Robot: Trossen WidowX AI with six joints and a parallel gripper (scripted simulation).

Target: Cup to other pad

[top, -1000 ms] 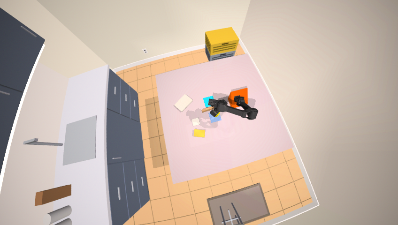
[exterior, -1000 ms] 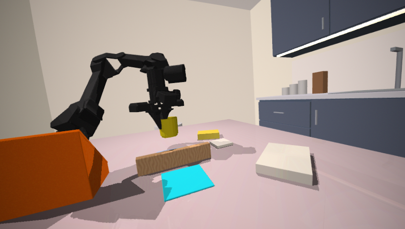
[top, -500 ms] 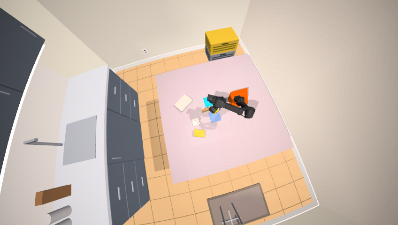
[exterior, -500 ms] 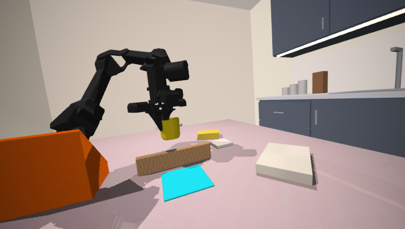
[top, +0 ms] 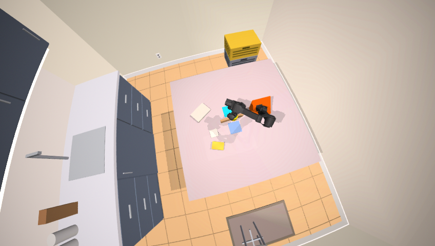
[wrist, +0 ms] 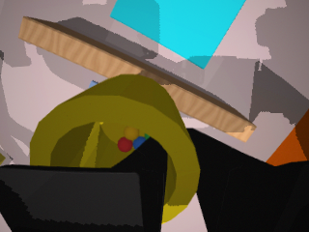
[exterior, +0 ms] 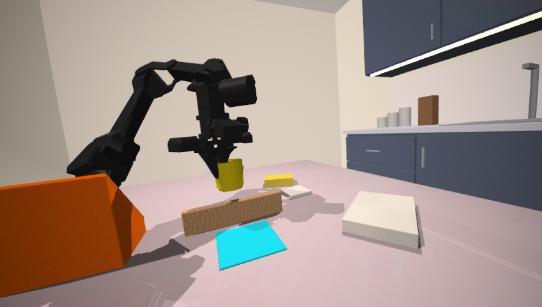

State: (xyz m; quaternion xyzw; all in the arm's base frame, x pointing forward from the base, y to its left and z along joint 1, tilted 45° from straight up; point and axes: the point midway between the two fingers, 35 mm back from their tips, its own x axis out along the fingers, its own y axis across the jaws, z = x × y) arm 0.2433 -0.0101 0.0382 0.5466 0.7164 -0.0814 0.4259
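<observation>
My gripper tip is 3 cm short of the wooden bar, 1 cm to the left of it and 10 cm above it. Round my gripper tip: small white tile (24 cm ahead, 10 cm to the left, 11 cm below); then pale blue pad (2 cm ahead, 9 cm to the left, 12 cm below); then yellow cup (2 cm ahead, 2 cm to the left).
</observation>
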